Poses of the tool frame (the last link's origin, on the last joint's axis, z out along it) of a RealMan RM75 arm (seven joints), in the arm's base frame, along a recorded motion.
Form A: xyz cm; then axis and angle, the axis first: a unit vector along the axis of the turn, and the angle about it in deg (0 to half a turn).
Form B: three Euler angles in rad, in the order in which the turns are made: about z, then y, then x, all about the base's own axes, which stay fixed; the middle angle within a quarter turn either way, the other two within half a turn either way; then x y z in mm. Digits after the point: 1 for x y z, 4 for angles.
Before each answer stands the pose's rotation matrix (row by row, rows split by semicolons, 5 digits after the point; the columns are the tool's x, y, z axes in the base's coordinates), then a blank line. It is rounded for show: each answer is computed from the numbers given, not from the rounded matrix.
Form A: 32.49 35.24 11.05 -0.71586 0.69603 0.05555 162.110
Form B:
0.04849 -0.98949 0.13620; -0.95536 -0.00616 0.29537; -0.29142 -0.14445 -0.94563

1.5218 0.1366 -2.8388 324.9 352.4 110.5
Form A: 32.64 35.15 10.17 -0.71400 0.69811 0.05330 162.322
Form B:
0.04275 -0.98955 0.13768; -0.95718 -0.00107 0.28948; -0.28631 -0.14416 -0.94723

1.5276 0.1381 -2.8450 326.4 351.5 101.7
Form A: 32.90 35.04 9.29 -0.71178 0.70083 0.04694 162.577
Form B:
0.03590 -0.98885 0.14456; -0.96074 0.00567 0.27741; -0.27513 -0.14884 -0.94981

1.5345 0.1451 -2.8574 329.0 350.4 92.9
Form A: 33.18 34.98 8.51 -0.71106 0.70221 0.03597 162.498
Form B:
0.03410 -0.98633 0.16121; -0.96470 0.00966 0.26319; -0.26115 -0.16450 -0.95118

1.5362 0.1619 -2.8716 331.8 349.8 85.1
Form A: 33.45 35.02 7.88 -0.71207 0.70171 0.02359 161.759
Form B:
0.03886 -0.98161 0.18689; -0.96684 0.01030 0.25516; -0.25240 -0.19061 -0.94866

1.5312 0.1880 -2.8788 334.5 350.2 78.8
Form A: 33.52 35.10 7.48 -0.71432 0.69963 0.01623 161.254
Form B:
0.04649 -0.97823 0.20227; -0.96779 0.00605 0.25167; -0.24741 -0.20746 -0.94644

1.5233 0.2037 -2.8817 335.2 351.0 74.8
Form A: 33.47 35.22 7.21 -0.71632 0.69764 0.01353 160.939
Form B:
0.05292 -0.97649 0.20898; -0.96765 0.00155 0.25229; -0.24668 -0.21557 -0.94482

1.5166 0.2105 -2.8807 334.7 352.2 72.1
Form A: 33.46 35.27 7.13 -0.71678 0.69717 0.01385 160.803
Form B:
0.05457 -0.97619 0.20994; -0.96708 0.00066 0.25446; -0.24854 -0.21691 -0.94402

1.5150 0.2115 -2.8783 334.6 352.7 71.3
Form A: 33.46 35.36 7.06 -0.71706 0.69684 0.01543 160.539
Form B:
0.05611 -0.97595 0.21067; -0.96567 0.00056 0.25979; -0.25366 -0.21801 -0.94241

1.5134 0.2123 -2.8726 334.6 353.6 70.6
